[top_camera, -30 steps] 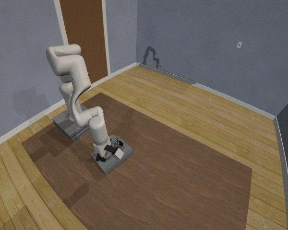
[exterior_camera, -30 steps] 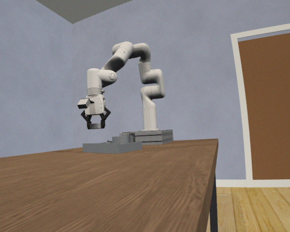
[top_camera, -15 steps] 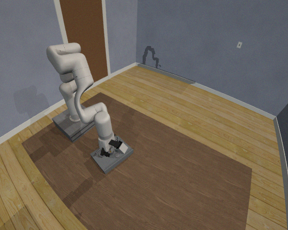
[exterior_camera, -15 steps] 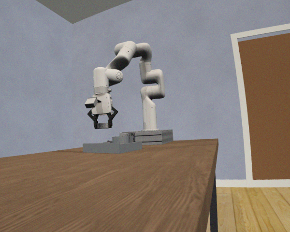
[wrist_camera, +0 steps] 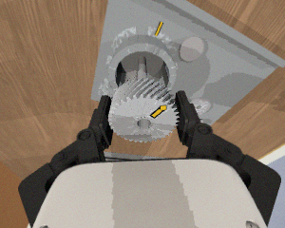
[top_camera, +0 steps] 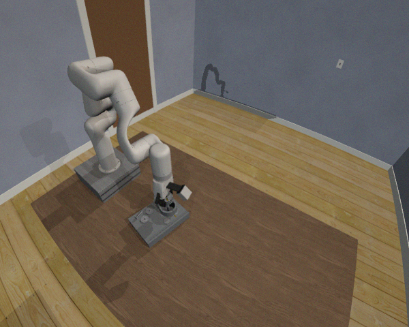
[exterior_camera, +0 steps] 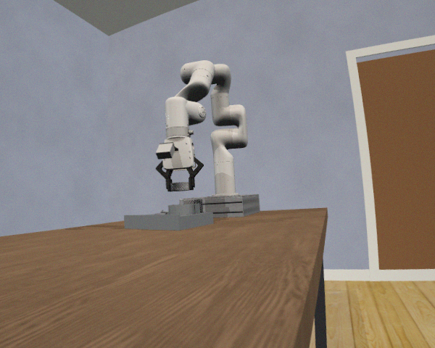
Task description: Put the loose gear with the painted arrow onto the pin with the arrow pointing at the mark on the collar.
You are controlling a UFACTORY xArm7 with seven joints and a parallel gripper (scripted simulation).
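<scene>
Now: the gear right at my hand. From my hand the other things lie so: short peg (8 cm behind, 12 cm to the right, 9 cm below).
</scene>
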